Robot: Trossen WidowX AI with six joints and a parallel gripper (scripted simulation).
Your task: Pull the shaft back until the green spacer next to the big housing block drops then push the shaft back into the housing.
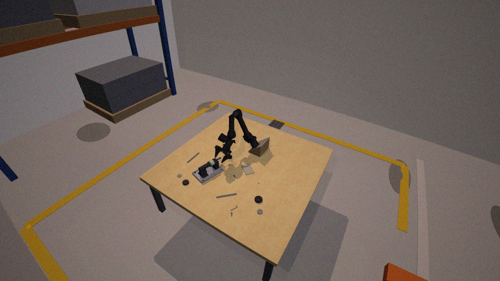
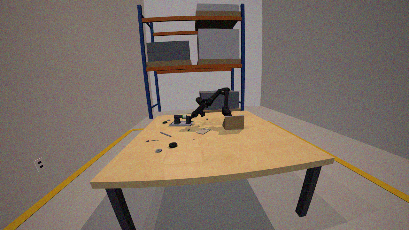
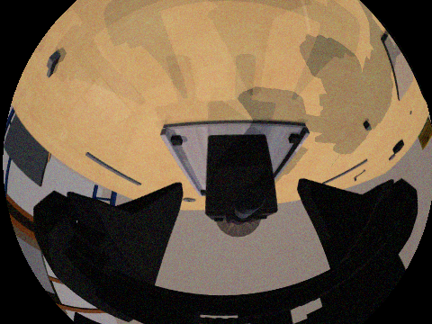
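My gripper tip is 60 mm short of the shaft, 10 mm to the left of it and 10 mm below it. From my gripper tip the other things lie so: grey plate 120 mm behind, 230 mm to the left, 60 mm below; black disc 90 mm ahead, 490 mm to the left, 60 mm below; hex key 250 mm ahead, 400 mm to the left, 60 mm below.
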